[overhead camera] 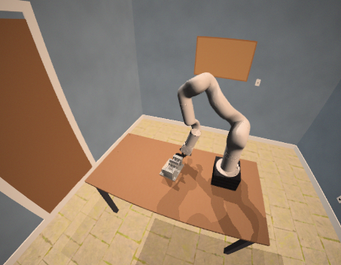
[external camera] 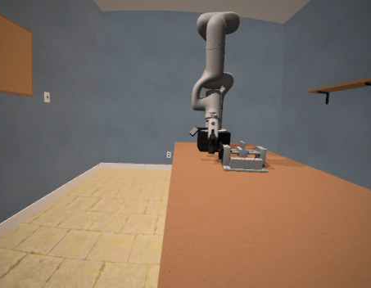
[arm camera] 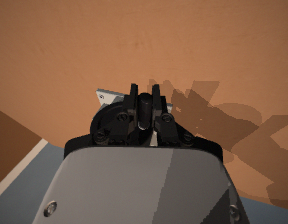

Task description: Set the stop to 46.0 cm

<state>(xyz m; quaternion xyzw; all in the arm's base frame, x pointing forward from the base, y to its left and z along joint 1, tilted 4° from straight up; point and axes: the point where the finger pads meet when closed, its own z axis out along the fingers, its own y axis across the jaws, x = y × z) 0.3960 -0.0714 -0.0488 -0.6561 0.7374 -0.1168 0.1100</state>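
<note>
Now: the black handwheel 10 mm ahead of my hand and 20 mm to the left of it. Round my hand: dark round handwheel handle (10 mm to the left).
</note>
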